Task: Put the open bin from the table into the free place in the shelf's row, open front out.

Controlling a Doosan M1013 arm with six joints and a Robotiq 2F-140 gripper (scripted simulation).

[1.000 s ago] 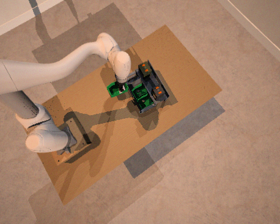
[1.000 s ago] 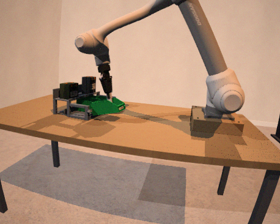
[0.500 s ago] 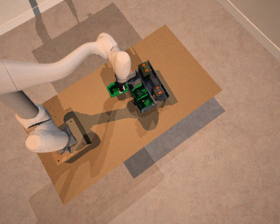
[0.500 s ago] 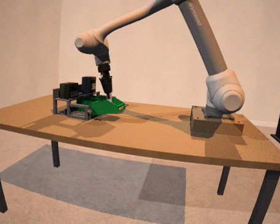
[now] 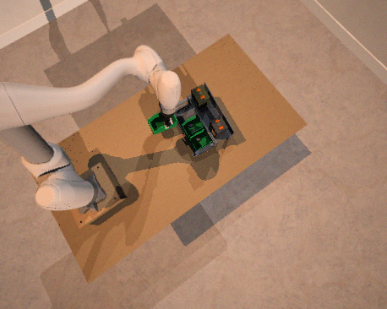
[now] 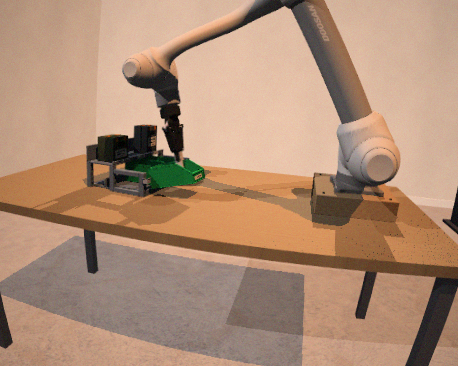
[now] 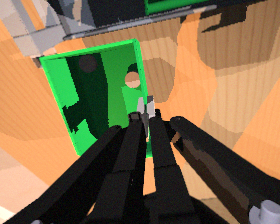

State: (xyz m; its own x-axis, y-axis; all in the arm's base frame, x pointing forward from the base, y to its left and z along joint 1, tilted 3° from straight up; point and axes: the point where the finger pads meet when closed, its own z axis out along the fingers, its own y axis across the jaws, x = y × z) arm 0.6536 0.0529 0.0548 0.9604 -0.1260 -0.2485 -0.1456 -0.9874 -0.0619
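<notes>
My hand is 110 mm above the shelf lip, 80 mm to the left of it and 70 mm short of it.
</notes>
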